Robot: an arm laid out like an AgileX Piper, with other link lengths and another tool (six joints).
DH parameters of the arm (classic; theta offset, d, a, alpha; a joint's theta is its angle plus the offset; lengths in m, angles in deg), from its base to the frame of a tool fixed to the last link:
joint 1: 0 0.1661 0 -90
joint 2: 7.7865 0 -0.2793 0
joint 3: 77.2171 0 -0.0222 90
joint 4: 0 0.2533 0 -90
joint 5: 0 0 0 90
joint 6: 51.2 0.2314 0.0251 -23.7
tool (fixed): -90 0.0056 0 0
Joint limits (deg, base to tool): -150..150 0..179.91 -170..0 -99.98..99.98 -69.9..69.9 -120..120
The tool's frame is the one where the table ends.
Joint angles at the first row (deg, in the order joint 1, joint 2, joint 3, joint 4, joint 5, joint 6):
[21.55, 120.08, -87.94, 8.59, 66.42, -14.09]
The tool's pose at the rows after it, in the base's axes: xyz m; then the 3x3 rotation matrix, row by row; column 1 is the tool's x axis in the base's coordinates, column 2 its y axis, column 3 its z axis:
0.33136 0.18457 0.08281; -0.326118 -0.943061 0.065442; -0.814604 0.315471 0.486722; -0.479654 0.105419 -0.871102
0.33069 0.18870 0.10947; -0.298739 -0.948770 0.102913; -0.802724 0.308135 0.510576; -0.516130 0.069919 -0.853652
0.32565 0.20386 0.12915; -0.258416 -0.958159 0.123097; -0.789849 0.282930 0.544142; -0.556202 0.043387 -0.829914
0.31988 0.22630 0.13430; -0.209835 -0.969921 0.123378; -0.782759 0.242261 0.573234; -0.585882 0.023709 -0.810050
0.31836 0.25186 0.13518; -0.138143 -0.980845 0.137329; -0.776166 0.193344 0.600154; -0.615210 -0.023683 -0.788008
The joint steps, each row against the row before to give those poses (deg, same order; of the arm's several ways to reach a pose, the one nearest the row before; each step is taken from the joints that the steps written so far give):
[0.00, -3.33, 0.00, -0.13, 1.30, -0.11]
[0.34, -3.96, 0.01, 0.44, 0.92, 0.00]
[1.75, -2.82, 0.00, 1.12, -0.06, 0.00]
[2.91, -0.62, -0.01, 0.96, -1.59, 0.00]
[3.51, 0.00, 0.00, 0.00, -3.49, 0.00]

